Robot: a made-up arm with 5 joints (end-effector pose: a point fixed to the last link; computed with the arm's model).
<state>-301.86 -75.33 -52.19 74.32 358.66</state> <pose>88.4 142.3 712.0 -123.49 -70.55 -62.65</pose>
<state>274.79 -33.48 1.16 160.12 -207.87</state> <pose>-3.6 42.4 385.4 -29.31 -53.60 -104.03</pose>
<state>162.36 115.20 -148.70 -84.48 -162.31</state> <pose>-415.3 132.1 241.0 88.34 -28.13 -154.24</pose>
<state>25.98 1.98 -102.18 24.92 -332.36</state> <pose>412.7 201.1 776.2 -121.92 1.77 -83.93</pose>
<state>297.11 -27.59 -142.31 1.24 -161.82</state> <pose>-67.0 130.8 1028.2 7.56 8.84 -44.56</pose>
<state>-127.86 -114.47 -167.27 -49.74 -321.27</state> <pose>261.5 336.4 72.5 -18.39 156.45 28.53</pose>
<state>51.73 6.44 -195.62 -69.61 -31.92</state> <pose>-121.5 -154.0 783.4 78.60 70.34 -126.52</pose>
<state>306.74 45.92 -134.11 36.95 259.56</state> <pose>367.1 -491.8 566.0 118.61 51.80 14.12</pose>
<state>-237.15 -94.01 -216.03 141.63 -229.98</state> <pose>241.9 -374.7 348.1 -12.38 0.78 72.61</pose>
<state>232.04 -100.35 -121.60 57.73 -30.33</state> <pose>305.5 391.6 722.7 10.45 -11.95 21.57</pose>
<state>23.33 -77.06 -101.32 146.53 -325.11</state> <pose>-75.5 -32.6 705.9 -158.96 16.09 -39.83</pose>
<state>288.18 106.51 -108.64 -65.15 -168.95</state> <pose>128.6 -391.7 80.5 77.09 87.33 -39.21</pose>
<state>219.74 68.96 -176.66 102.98 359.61</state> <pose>-427.7 -355.6 461.7 60.22 -164.88 2.44</pose>
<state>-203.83 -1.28 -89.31 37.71 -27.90</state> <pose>-435.9 192.5 669.7 4.61 -129.66 -28.15</pose>
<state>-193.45 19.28 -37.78 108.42 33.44</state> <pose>-113.9 27.2 229.9 35.99 82.99 15.68</pose>
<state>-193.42 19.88 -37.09 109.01 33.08</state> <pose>-107.0 25.5 229.9 34.96 81.37 15.60</pose>
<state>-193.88 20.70 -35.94 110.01 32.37</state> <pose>-96.1 23.7 230.8 33.60 78.67 14.94</pose>
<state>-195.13 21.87 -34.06 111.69 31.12</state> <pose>-79.0 21.3 233.6 31.70 74.24 13.26</pose>
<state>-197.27 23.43 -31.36 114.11 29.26</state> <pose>-55.9 17.4 240.0 29.20 67.93 10.28</pose>
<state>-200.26 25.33 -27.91 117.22 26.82</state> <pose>-29.2 10.8 251.3 26.12 59.95 5.83</pose>
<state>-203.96 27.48 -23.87 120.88 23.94</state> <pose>-2.6 1.1 268.6 22.53 50.73 -0.02</pose>
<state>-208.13 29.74 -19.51 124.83 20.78</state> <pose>20.3 -10.8 290.9 18.62 40.94 -6.97</pose>
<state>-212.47 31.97 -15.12 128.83 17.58</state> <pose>36.7 -23.4 316.3 14.56 31.18 -14.44</pose>
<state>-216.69 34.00 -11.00 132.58 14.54</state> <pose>46.3 -34.5 341.8 10.62 22.16 -21.81</pose>
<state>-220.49 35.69 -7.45 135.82 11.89</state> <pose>50.3 -42.9 364.4 7.11 14.45 -28.41</pose>
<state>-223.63 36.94 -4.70 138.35 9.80</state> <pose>50.7 -48.4 381.9 4.29 8.53 -33.75</pose>
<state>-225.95 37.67 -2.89 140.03 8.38</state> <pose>49.8 -51.5 393.2 2.41 4.70 -37.54</pose>
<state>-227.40 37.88 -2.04 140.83 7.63</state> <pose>48.7 -53.0 398.3 1.57 3.01 -39.76</pose>
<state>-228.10 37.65 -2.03 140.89 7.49</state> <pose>48.0 -53.5 398.2 1.66 3.15 -40.60</pose>
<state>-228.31 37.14 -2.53 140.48 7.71</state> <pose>47.5 -53.4 394.8 2.35 4.43 -40.57</pose>
